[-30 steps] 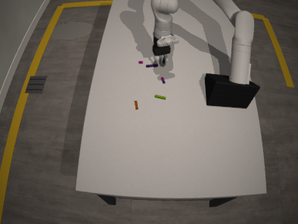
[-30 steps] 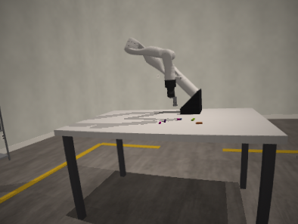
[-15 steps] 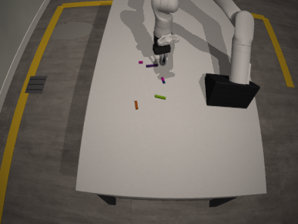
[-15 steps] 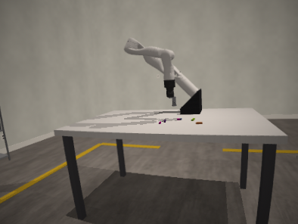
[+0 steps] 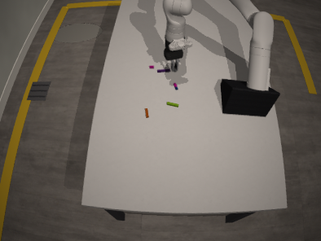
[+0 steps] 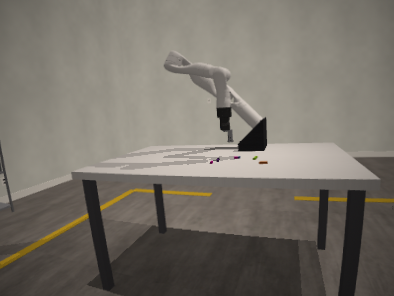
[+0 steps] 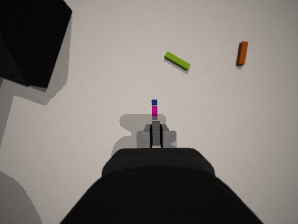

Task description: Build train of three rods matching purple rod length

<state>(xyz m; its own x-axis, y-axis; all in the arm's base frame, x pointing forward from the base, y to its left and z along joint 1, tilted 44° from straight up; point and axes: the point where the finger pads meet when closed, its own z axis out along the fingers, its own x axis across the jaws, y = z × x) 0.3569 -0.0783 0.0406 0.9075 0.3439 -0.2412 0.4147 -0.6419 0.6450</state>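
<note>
Right now the small blue rod is 100 mm below my hand, 40 mm to the left of it and 20 mm behind it. Round my hand: purple rod: 100 mm below, 60 mm to the right, 50 mm ahead; then lime rod: 130 mm to the left, 100 mm below, 10 mm behind; then grey rod: 10 mm below.
</note>
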